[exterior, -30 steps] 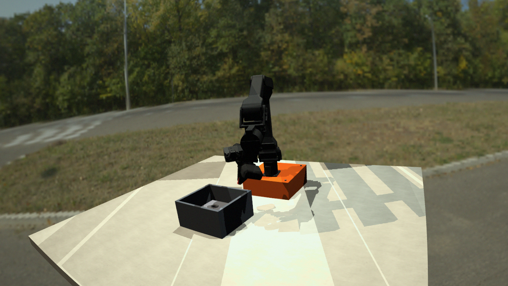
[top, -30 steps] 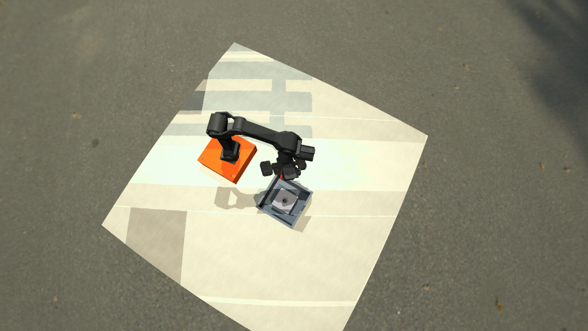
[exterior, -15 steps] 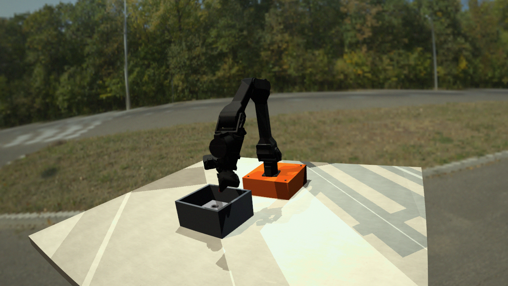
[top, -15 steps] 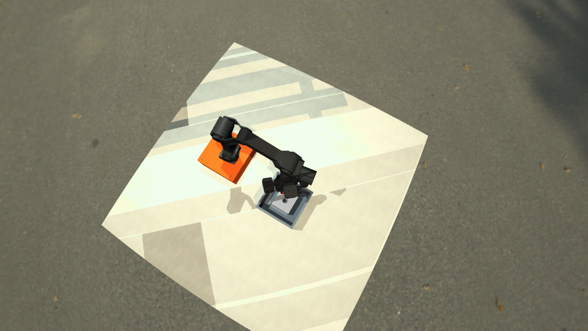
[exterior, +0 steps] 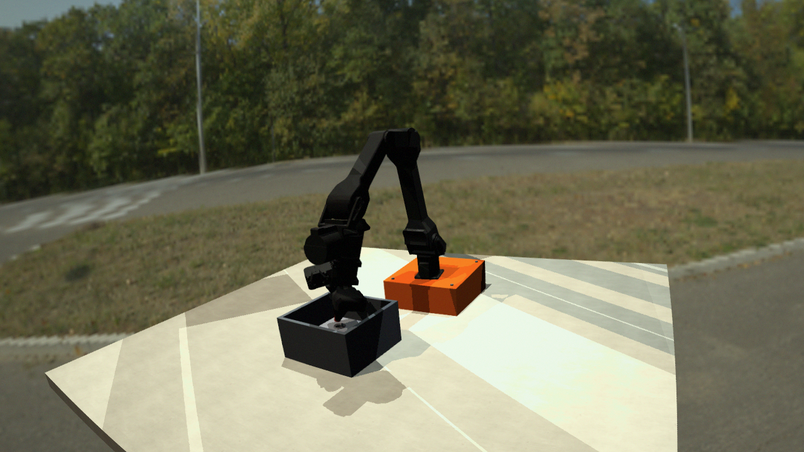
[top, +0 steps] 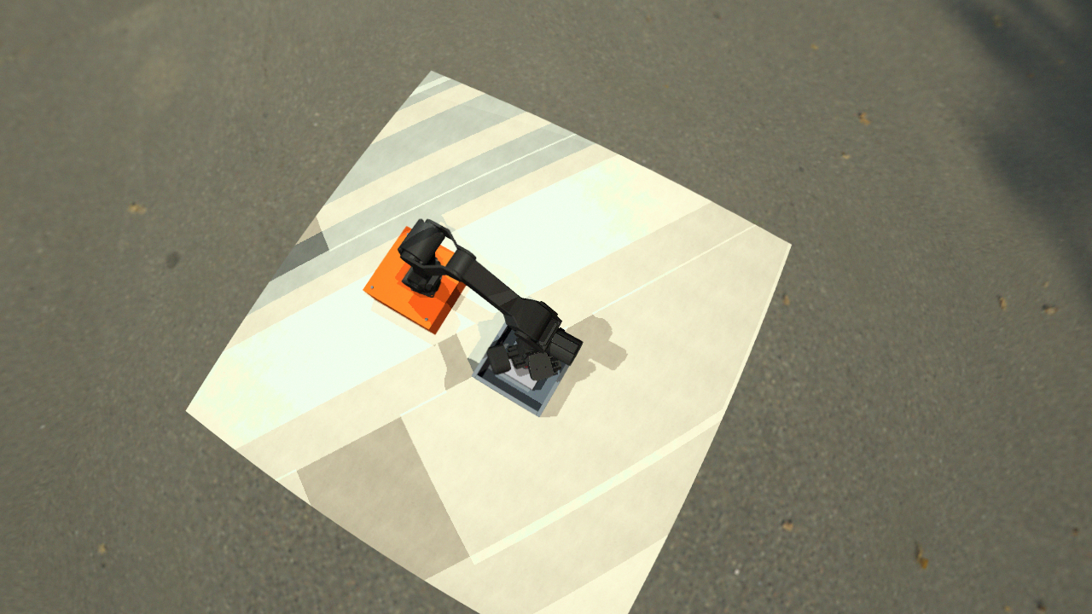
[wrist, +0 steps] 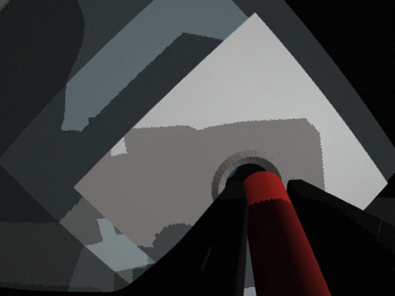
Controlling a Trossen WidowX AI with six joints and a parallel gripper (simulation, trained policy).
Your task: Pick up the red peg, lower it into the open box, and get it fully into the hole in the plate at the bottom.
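My gripper tip is 30 mm below the red peg and 10 mm to the right of it. The rest, counted from my gripper tip: dark box (50 mm below); grey plate (30 mm below).
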